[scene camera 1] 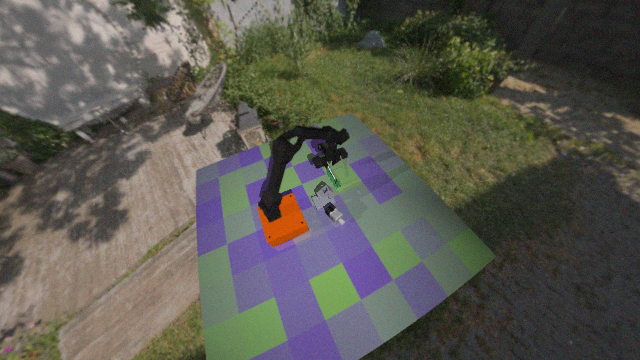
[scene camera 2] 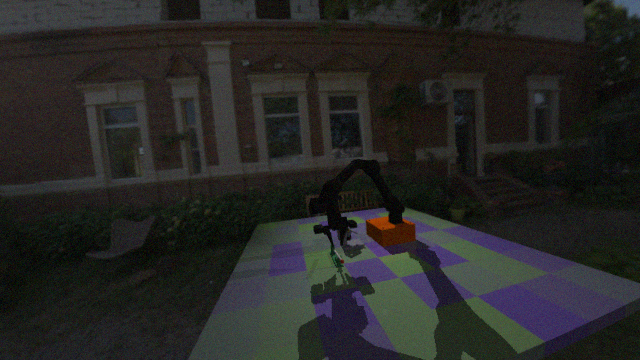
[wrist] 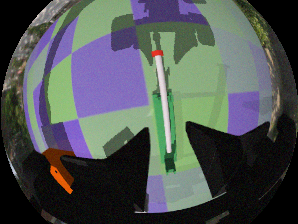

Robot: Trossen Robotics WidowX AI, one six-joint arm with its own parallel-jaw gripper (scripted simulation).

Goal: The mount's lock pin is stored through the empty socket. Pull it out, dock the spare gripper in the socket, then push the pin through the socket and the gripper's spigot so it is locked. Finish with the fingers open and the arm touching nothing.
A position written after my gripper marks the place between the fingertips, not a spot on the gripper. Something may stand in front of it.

In view: my gripper (wrist: 167,128) and a green strip (wrist: 168,159).
